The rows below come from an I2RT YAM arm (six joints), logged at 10 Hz.
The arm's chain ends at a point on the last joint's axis. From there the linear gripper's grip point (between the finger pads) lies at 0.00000 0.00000 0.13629 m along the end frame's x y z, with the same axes.
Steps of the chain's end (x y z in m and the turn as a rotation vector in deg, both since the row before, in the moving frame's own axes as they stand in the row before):
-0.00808 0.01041 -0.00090 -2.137 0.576 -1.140
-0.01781 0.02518 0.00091 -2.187 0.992 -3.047
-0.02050 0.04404 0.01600 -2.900 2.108 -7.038
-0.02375 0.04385 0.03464 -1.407 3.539 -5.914
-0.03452 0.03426 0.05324 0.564 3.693 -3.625
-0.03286 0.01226 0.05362 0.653 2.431 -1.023
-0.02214 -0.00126 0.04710 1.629 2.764 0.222
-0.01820 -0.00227 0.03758 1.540 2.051 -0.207
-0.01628 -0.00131 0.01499 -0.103 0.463 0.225
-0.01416 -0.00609 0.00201 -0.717 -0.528 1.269
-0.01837 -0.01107 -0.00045 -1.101 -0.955 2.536
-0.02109 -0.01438 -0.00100 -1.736 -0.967 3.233
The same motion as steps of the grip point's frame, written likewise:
-0.00666 0.01548 -0.00100 -2.137 0.576 -1.140
-0.01531 0.03032 0.00079 -2.187 0.992 -3.047
-0.01508 0.05061 0.01573 -2.900 2.108 -7.038
-0.01518 0.04675 0.03434 -1.407 3.539 -5.914
-0.02579 0.03264 0.05295 0.564 3.693 -3.625
-0.02709 0.01066 0.05349 0.653 2.431 -1.023
-0.01556 -0.00512 0.04689 1.629 2.764 0.222
-0.01333 -0.00594 0.03744 1.540 2.051 -0.207
-0.01518 -0.00106 0.01499 -0.103 0.463 0.225
-0.01543 -0.00440 0.00199 -0.717 -0.528 1.269
-0.02070 -0.00850 -0.00049 -1.101 -0.955 2.536
-0.02350 -0.01032 -0.00108 -1.736 -0.967 3.233

